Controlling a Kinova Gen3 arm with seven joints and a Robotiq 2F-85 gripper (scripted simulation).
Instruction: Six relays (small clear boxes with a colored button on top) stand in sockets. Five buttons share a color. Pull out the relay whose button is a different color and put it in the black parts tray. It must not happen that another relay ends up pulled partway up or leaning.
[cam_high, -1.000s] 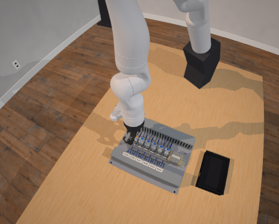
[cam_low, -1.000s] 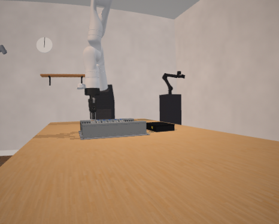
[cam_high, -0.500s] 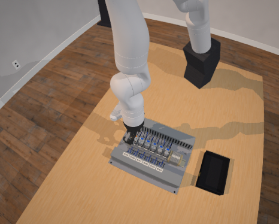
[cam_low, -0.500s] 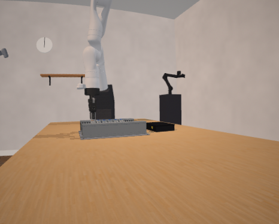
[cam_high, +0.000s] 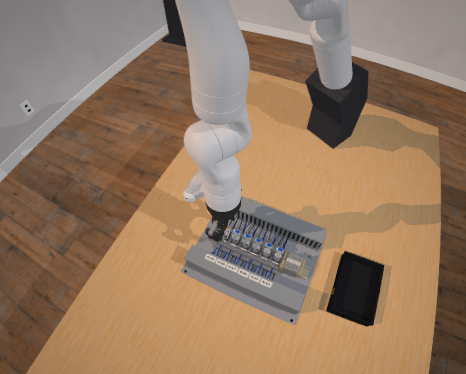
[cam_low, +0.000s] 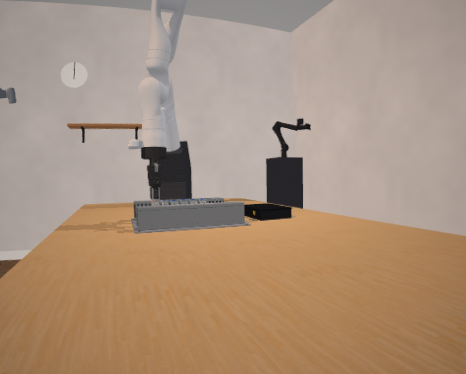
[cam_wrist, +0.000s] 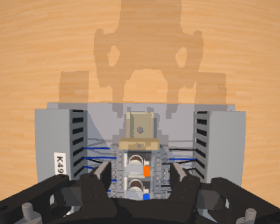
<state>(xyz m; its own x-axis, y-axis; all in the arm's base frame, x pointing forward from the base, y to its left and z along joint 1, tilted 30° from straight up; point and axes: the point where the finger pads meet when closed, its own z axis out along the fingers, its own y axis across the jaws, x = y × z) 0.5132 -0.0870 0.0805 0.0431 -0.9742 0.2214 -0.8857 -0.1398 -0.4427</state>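
Right now the relay is 4 cm below my hand. The rest, counted from my hand: black parts tray: 2 cm behind, 36 cm to the left, 7 cm below.
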